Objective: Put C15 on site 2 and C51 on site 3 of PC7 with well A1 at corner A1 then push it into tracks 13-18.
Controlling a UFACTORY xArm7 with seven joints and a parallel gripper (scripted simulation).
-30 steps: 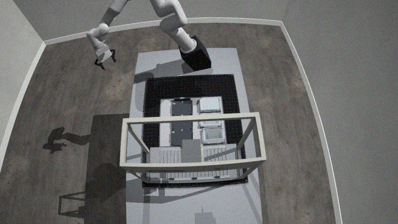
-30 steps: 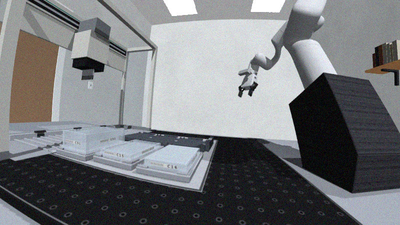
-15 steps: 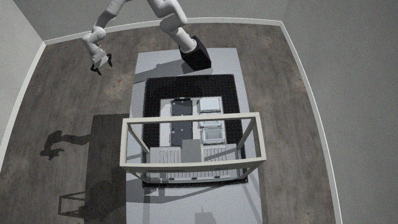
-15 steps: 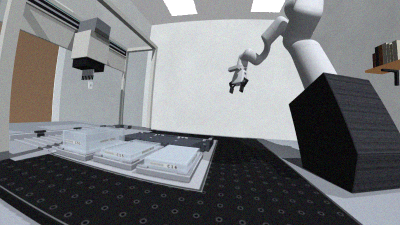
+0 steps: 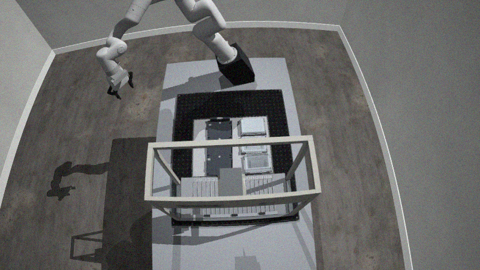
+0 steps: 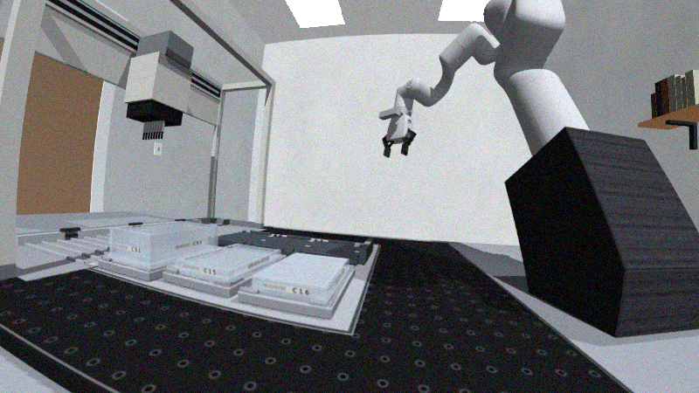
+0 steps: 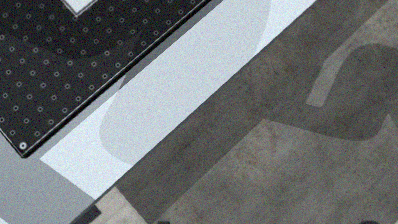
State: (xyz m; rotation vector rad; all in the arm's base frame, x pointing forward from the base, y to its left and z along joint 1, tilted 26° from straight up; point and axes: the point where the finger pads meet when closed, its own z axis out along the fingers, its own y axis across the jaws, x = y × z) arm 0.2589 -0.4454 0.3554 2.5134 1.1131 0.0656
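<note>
Right now the deep-well block C51 is 660 mm to the left of my hand, 340 mm ahead of it and 260 mm below it. Round my hand: nest S2: 660 mm to the left, 290 mm below, 230 mm ahead; pipetting head: 560 mm ahead, 520 mm to the left, 50 mm above; dark carrier PC7: 470 mm to the left, 280 mm below, 220 mm ahead.
</note>
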